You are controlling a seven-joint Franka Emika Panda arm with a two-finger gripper.
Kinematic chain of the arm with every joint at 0, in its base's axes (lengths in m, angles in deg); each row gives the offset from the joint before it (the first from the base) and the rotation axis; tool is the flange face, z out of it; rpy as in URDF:
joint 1: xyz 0 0 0.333 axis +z
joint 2: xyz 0 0 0 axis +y
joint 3: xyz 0 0 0.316 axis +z
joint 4: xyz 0.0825 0 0 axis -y
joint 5: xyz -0.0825 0 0.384 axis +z
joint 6: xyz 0 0 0 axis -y
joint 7: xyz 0.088 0 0 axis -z
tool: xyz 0 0 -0.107 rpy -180 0 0
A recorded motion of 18 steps. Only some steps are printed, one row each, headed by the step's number.
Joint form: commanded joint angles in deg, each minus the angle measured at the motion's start. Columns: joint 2, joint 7, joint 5, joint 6, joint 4, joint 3, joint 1.
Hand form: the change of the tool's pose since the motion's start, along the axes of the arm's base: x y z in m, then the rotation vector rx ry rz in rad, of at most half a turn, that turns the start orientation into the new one. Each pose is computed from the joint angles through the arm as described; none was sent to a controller.
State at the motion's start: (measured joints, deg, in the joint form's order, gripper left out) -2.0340 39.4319 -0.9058 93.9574 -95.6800 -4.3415 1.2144
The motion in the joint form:
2: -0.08 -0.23 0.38 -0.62 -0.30 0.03 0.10
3: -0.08 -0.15 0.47 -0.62 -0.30 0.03 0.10
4: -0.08 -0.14 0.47 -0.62 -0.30 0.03 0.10
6: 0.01 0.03 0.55 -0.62 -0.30 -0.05 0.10
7: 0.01 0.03 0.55 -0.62 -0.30 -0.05 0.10
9: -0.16 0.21 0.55 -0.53 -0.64 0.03 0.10
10: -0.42 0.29 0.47 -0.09 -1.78 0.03 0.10
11: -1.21 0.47 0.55 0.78 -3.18 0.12 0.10
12: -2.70 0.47 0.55 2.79 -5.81 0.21 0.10
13: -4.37 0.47 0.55 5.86 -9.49 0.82 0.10
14: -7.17 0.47 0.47 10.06 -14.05 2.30 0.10
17: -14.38 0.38 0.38 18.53 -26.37 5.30 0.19
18: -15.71 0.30 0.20 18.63 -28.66 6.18 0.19
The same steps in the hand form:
2: -0.0017 0.0020 -0.0027 0.0075 0.0143 0.0058
3: -0.0017 0.0021 -0.0027 0.0090 0.0142 0.0043
4: -0.0017 0.0021 -0.0027 0.0090 0.0142 0.0041
6: -0.0013 0.0015 -0.0035 0.0104 0.0157 -0.0004
7: -0.0013 0.0015 -0.0035 0.0104 0.0157 -0.0004
9: -0.0022 0.0023 -0.0046 0.0107 0.0171 -0.0021
10: -0.0037 0.0022 -0.0109 0.0100 0.0248 -0.0033
11: -0.0070 0.0031 -0.0138 0.0121 0.0202 -0.0048
12: -0.0129 0.0039 -0.0187 0.0132 0.0050 -0.0029
13: -0.0190 0.0098 -0.0293 0.0133 -0.0135 0.0082
14: -0.0296 0.0239 -0.0355 0.0098 -0.0559 0.0349
17: -0.0658 0.0521 -0.0634 -0.0007 -0.1143 0.0914
18: -0.0756 0.0593 -0.0719 -0.0080 -0.0992 0.1085

